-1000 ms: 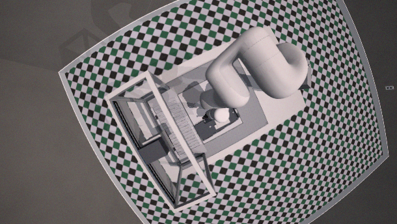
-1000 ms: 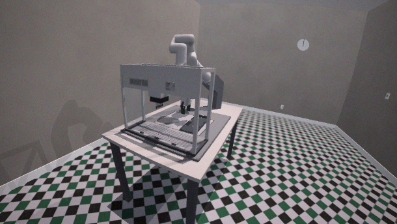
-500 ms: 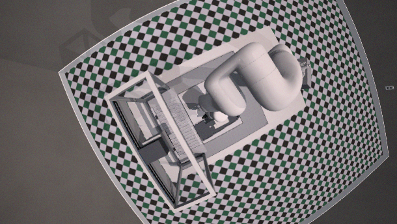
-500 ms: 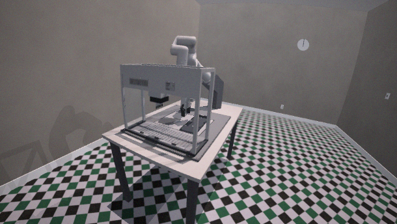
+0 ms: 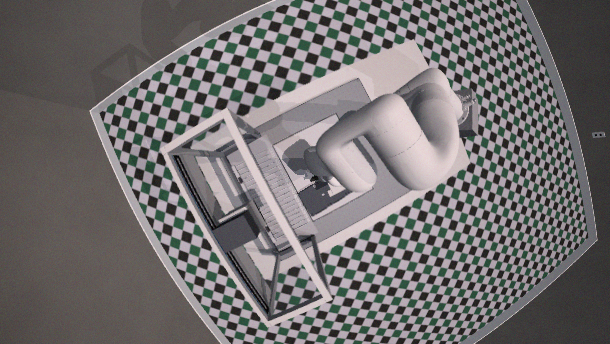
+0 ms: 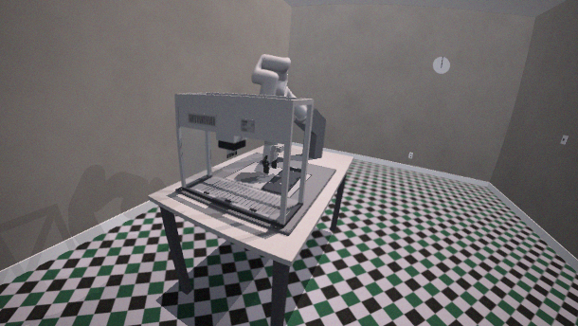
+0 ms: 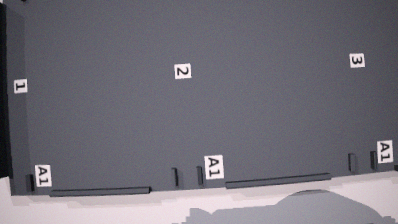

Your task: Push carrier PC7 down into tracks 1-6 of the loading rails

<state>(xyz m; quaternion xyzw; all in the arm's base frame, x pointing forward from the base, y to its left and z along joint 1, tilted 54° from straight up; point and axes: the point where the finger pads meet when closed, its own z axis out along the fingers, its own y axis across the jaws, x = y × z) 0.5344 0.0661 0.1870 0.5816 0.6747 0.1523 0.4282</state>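
My gripper is now 100 mm to the right of the carrier PC7, 40 mm above it and 10 mm short of it.
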